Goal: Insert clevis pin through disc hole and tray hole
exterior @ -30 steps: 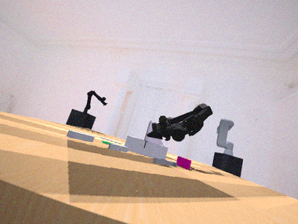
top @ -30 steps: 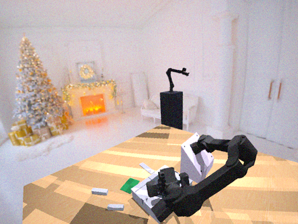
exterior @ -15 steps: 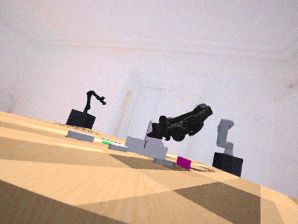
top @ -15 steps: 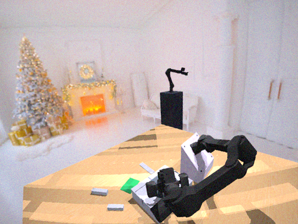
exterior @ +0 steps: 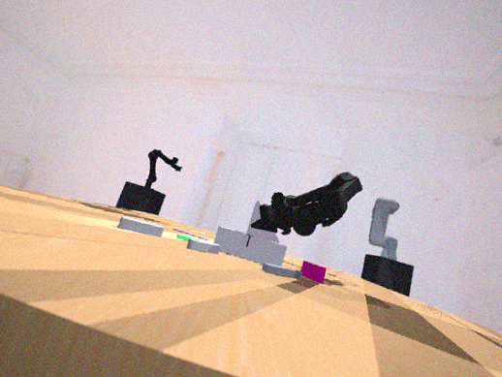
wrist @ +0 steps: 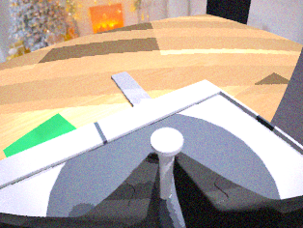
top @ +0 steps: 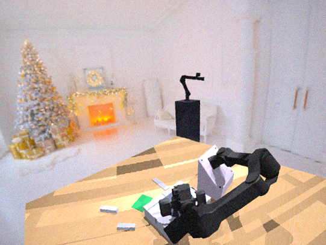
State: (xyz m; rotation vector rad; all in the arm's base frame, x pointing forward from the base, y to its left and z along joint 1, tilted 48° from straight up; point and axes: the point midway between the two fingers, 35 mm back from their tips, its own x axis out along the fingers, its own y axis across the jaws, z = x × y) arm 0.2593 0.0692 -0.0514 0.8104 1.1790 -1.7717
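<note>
Now: gripper tip 50 mm above the steel tray, 10 mm to the right of it and 10 mm short of it. From my gripper tip the other things lie so: green flat piece (150 mm to the right, 100 mm ahead, 90 mm below); steel clevis pin (10 mm below); grey aluminium disc (30 mm below).
</note>
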